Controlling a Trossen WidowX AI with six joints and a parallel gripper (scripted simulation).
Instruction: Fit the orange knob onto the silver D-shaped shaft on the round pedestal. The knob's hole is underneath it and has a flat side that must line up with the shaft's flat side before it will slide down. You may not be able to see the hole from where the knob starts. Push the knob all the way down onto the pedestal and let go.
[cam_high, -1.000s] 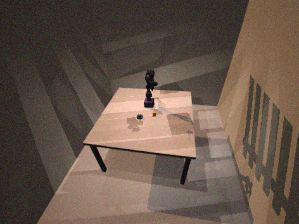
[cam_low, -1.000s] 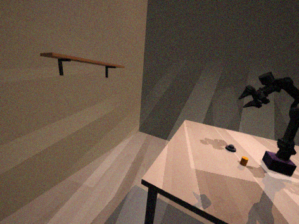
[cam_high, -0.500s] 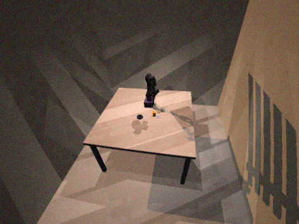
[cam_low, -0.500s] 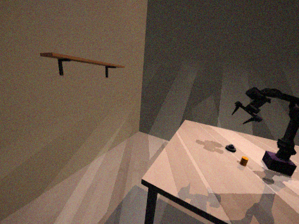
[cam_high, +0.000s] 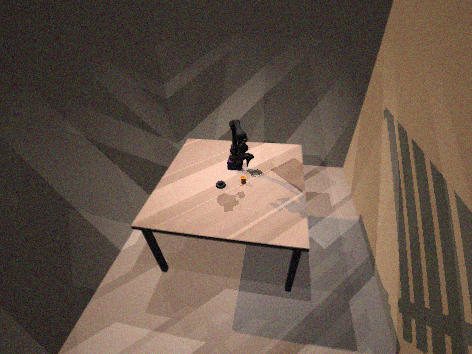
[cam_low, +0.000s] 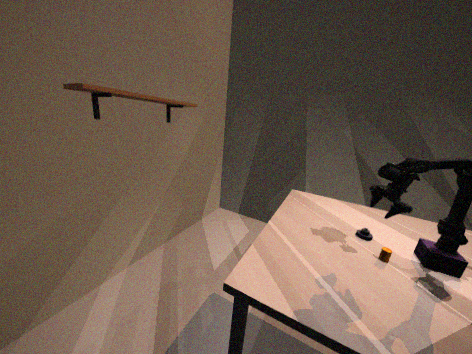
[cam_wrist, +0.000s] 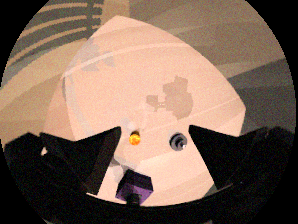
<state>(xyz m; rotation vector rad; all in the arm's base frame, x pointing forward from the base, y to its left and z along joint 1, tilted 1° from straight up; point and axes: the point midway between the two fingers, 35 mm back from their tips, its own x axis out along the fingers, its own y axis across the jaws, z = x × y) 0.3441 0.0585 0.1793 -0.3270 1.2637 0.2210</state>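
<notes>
Right now the orange knob is 190 mm below my gripper tip, 90 mm behind it and 10 mm to the left of it. The rest, counted from my gripper tip: round dark pedestal (200 mm below, 190 mm to the right, 60 mm behind).
</notes>
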